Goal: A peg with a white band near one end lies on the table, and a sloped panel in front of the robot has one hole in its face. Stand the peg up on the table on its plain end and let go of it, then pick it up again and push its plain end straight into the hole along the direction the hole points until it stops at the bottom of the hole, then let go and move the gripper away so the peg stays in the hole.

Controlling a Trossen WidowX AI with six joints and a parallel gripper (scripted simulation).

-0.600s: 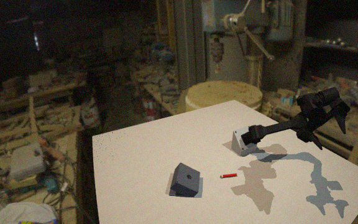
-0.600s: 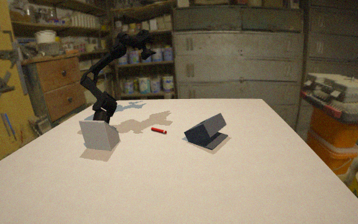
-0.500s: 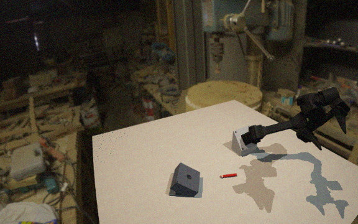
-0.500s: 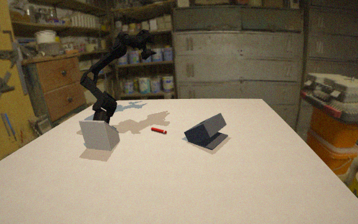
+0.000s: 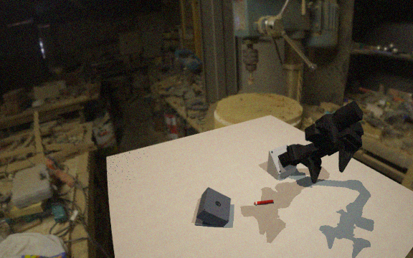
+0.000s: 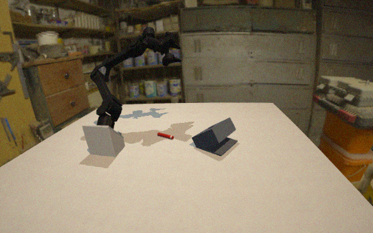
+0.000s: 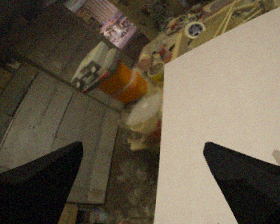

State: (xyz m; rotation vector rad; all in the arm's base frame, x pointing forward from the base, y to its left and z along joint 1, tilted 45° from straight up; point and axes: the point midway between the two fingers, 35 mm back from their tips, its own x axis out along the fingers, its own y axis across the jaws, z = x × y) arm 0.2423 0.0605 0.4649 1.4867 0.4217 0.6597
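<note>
Now: the red peg 40 mm behind my gripper tip, 280 mm to the right of it and 330 mm below it. Also, from my gripper tip: dark sloped panel (150 mm ahead, 330 mm to the right, 300 mm below).
</note>
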